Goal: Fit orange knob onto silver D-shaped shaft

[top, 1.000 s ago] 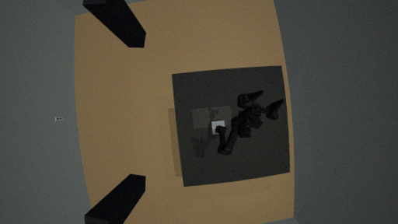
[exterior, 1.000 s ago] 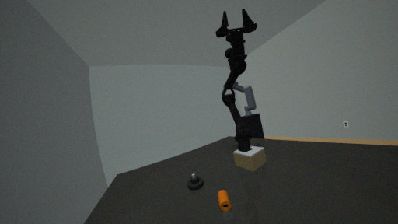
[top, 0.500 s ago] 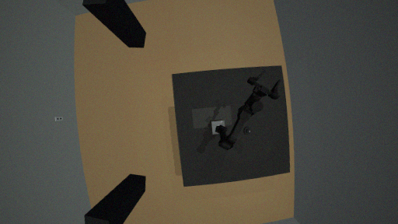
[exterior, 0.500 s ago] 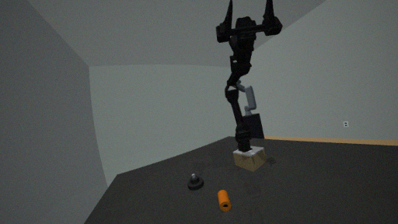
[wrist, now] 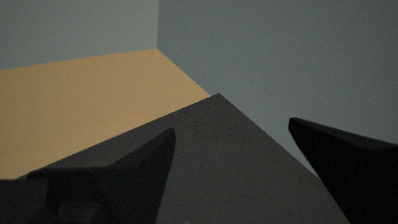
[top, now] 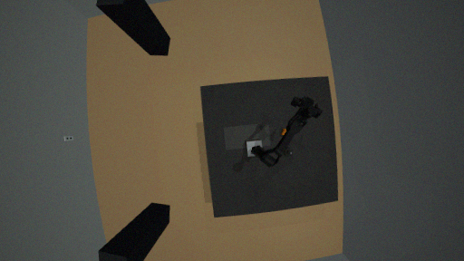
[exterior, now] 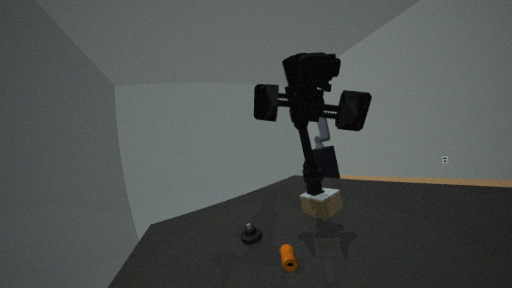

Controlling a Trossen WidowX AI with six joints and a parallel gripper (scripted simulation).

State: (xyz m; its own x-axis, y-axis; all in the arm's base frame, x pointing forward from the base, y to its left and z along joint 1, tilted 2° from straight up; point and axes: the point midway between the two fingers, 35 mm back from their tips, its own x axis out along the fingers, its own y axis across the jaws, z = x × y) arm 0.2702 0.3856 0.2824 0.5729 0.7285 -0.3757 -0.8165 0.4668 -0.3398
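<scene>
Now: gripper tip 20 mm past the orange knob, 230 mm to the left of it and 350 mm above it. Round my gripper tip: dark round pedestal 60 mm ahead, 410 mm to the right, 340 mm below.
</scene>
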